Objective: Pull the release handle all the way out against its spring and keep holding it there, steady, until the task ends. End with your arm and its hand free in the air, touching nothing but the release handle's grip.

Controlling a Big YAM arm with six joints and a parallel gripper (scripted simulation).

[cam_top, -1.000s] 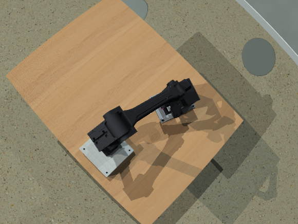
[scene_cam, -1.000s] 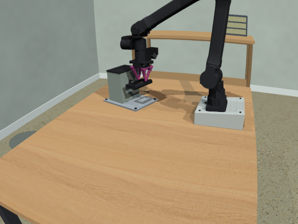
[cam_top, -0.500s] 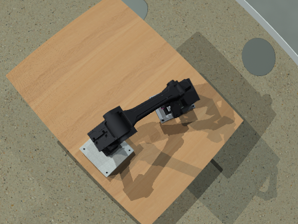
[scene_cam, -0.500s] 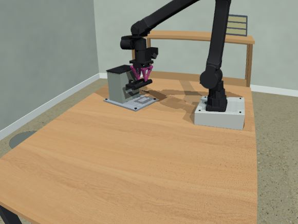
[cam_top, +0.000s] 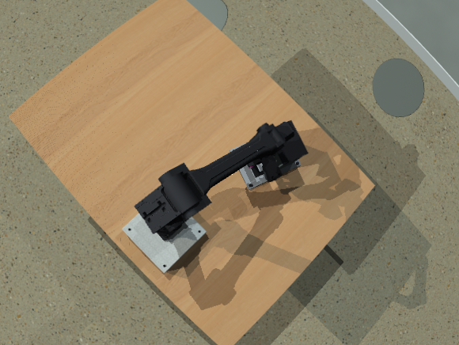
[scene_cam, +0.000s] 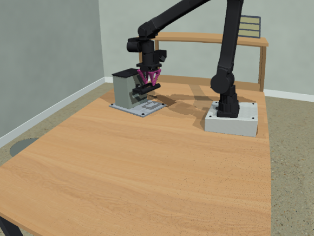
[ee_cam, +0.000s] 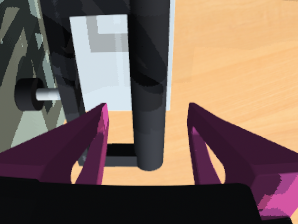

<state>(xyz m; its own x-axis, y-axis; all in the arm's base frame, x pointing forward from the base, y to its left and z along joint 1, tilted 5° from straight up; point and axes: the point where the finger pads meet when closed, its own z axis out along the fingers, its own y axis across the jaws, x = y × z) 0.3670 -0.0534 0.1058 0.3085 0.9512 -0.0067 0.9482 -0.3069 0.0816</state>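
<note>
Now: hand 50 mm short of the release handle grip, 20 mm to the left of it and 30 mm above it. From my hand the other things lie so: grey baseplate (90 mm ahead, 30 mm to the right, 130 mm below).
</note>
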